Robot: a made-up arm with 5 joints. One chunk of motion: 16 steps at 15 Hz.
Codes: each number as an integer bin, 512 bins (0 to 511) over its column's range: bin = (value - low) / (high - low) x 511, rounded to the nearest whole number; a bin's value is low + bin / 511 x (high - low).
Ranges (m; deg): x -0.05..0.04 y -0.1..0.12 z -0.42..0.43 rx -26..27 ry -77..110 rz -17..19
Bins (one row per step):
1: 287 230 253 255 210 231
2: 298 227 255 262 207 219
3: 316 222 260 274 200 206
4: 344 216 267 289 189 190
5: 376 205 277 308 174 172
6: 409 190 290 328 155 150
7: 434 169 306 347 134 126
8: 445 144 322 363 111 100
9: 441 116 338 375 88 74
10: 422 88 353 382 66 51
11: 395 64 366 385 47 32
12: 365 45 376 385 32 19
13: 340 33 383 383 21 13
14: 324 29 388 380 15 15
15: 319 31 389 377 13 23
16: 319 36 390 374 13 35
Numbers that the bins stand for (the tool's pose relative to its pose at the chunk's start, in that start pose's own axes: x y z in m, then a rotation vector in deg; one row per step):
1: 0.0005 -0.0010 0.0008 0.45 -0.15 -0.73
2: 0.0025 -0.0023 0.0042 1.17 -1.25 -1.57
3: 0.0057 -0.0044 0.0125 2.42 -3.81 -2.49
4: 0.0106 -0.0070 0.0241 3.97 -7.84 -3.61
5: 0.0162 -0.0117 0.0408 5.95 -13.32 -4.88
6: 0.0220 -0.0182 0.0624 8.02 -20.28 -6.43
7: 0.0264 -0.0272 0.0890 9.99 -27.96 -8.12
8: 0.0284 -0.0380 0.1156 11.65 -36.38 -9.95
9: 0.0277 -0.0501 0.1422 12.89 -44.80 -11.79
10: 0.0243 -0.0621 0.1672 13.62 -52.85 -13.41
11: 0.0196 -0.0724 0.1888 13.93 -59.80 -14.75
12: 0.0143 -0.0806 0.2054 13.93 -65.29 -15.66
13: 0.0099 -0.0858 0.2171 13.72 -69.32 -16.08
14: 0.0071 -0.0875 0.2254 13.41 -71.51 -15.94
15: 0.0062 -0.0867 0.2271 13.10 -72.24 -15.38
16: 0.0062 -0.0845 0.2287 12.79 -72.24 -14.53

